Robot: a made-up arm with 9 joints. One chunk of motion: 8 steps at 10 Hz.
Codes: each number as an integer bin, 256 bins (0 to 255) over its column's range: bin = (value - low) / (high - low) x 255, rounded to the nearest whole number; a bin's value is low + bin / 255 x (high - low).
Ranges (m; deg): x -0.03..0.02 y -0.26..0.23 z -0.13..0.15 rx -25..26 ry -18..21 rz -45..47
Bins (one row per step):
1: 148 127 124 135 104 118
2: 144 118 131 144 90 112
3: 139 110 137 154 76 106
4: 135 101 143 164 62 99
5: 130 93 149 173 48 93
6: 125 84 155 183 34 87
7: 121 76 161 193 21 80
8: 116 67 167 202 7 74
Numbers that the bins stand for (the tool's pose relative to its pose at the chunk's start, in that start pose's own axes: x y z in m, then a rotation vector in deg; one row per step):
1: -0.0010 -0.0160 0.0062 2.00 -2.09 -2.43
2: -0.0018 -0.0333 0.0138 3.80 -4.24 -4.59
3: -0.0027 -0.0486 0.0204 5.80 -6.38 -6.76
4: -0.0035 -0.0659 0.0270 7.80 -8.52 -9.28
5: -0.0045 -0.0813 0.0336 9.60 -10.66 -11.45
6: -0.0055 -0.0986 0.0402 11.60 -12.80 -13.61
7: -0.0063 -0.1140 0.0468 13.60 -14.79 -16.14
8: -0.0073 -0.1313 0.0534 15.40 -16.93 -18.30

